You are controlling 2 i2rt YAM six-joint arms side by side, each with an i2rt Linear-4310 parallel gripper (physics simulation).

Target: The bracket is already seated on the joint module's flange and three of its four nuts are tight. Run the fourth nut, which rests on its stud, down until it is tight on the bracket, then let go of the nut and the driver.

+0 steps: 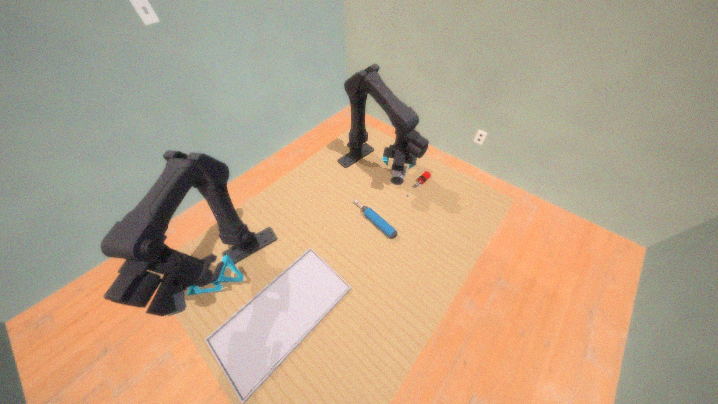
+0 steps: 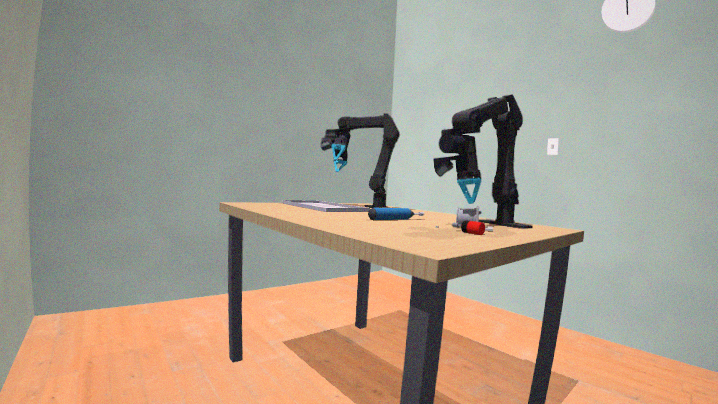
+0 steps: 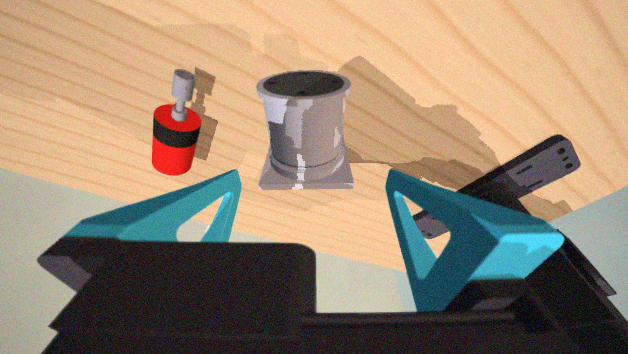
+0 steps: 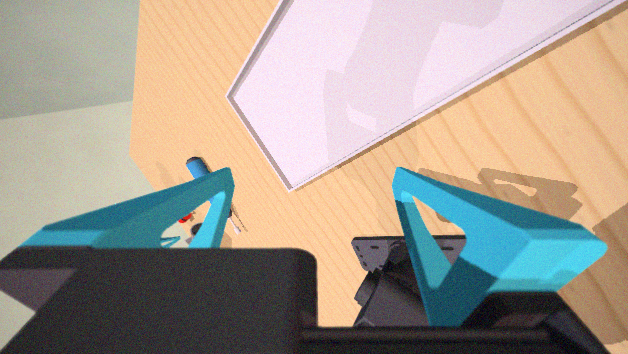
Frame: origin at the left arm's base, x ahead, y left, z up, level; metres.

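Seen in the pictures: left gripper, fingertip midpoint: (image 2: 471,203) (image 3: 313,177); right gripper, fingertip midpoint: (image 1: 232,283) (image 2: 336,165) (image 4: 313,176); left arm's base at its link origin: (image 1: 356,155) (image 2: 504,224) (image 3: 478,195); right arm's base at its link origin: (image 1: 250,246).
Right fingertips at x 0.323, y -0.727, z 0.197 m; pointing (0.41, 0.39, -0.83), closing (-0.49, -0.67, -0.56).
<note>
Pixels of each thing's middle, then the offset from my right fingertips to it. "spot": a spot on its surface instead.
- grey joint module at the middle of its body: (image 3: 305,131) (image 2: 469,217) (image 4: 200,236) (image 1: 398,174) 0.067 m back, 0.766 m left, 0.164 m down
- tiny nut-like piece at the middle of its body: (image 2: 437,226) (image 1: 407,195) 0.032 m ahead, 0.727 m left, 0.195 m down
- short red-and-black driver at the middle of its body: (image 3: 177,125) (image 2: 467,226) (image 1: 421,180) 0.021 m ahead, 0.834 m left, 0.180 m down
- long blue driver at the middle of its body: (image 4: 216,196) (image 2: 398,214) (image 1: 374,217) 0.024 m ahead, 0.525 m left, 0.177 m down
- shallow white tray at a spot on its surface: (image 4: 259,143) (image 1: 329,267) (image 2: 348,208) spot: 0.069 m ahead, 0.257 m left, 0.185 m down
The grey joint module (image 1: 397,177) (image 2: 467,215) (image 3: 306,130) is a flared cylinder with a square plate at one end; the bracket's studs and nuts cannot be made out. A tiny nut-like piece (image 1: 407,195) (image 2: 436,227) lies on the table, apart from the module. A short red-and-black driver (image 1: 424,176) (image 2: 474,227) (image 3: 172,156) with a grey socket lies beside the module. A long blue driver (image 1: 379,222) (image 2: 392,214) lies farther off. My left gripper (image 2: 469,200) (image 3: 313,177) is open and empty above the module. My right gripper (image 2: 339,167) (image 4: 313,176) is open and empty, far from it.
A shallow white tray (image 1: 330,268) (image 2: 346,209) (image 4: 259,143) lies on the table near the right arm. The left arm's dark base plate (image 1: 355,155) (image 3: 547,160) is close to the module. The right arm's base plate (image 1: 266,238) stands between the tray and the table edge.
</note>
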